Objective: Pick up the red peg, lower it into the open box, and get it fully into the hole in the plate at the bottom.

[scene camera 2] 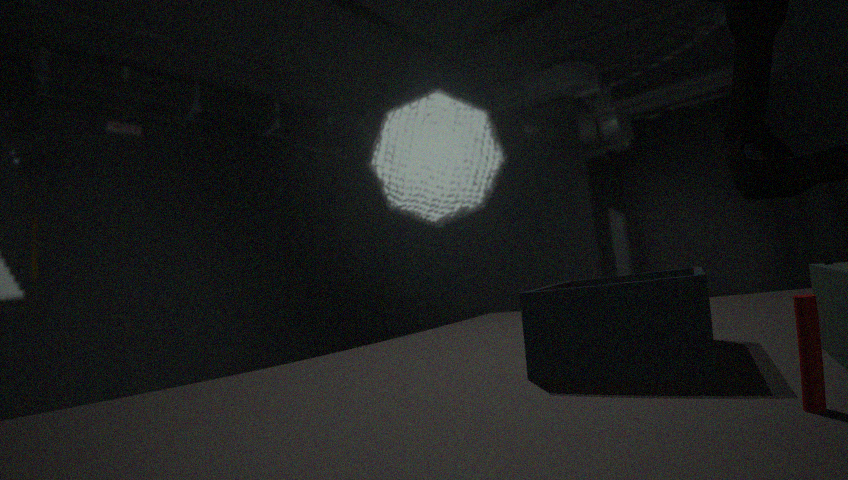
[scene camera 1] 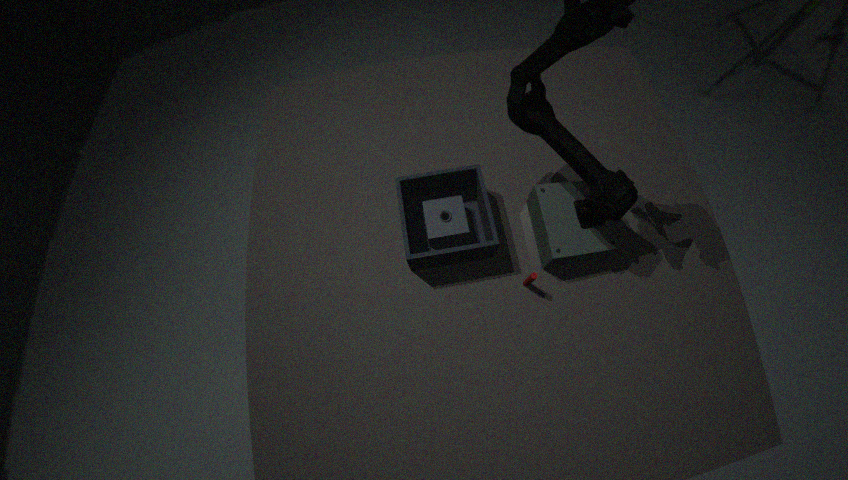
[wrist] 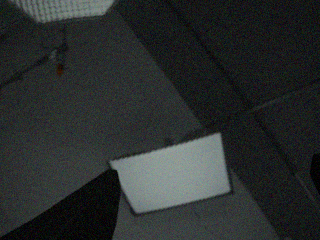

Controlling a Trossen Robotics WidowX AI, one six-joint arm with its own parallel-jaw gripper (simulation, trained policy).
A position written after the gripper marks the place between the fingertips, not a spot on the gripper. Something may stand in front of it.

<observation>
The gripper shows in the wrist view (217,173); in scene camera 2 it is out of frame, in scene camera 1 it is out of frame. A dark box shows in scene camera 2 and in scene camera 1; in the wrist view it is out of frame. A pale plate shows in scene camera 1 (446,221); in scene camera 2 it is hidden by a dark box, in the wrist view it is out of frame. One and the same spot on the dark box: (scene camera 2: 655,326) is (scene camera 1: 474,254).
</observation>
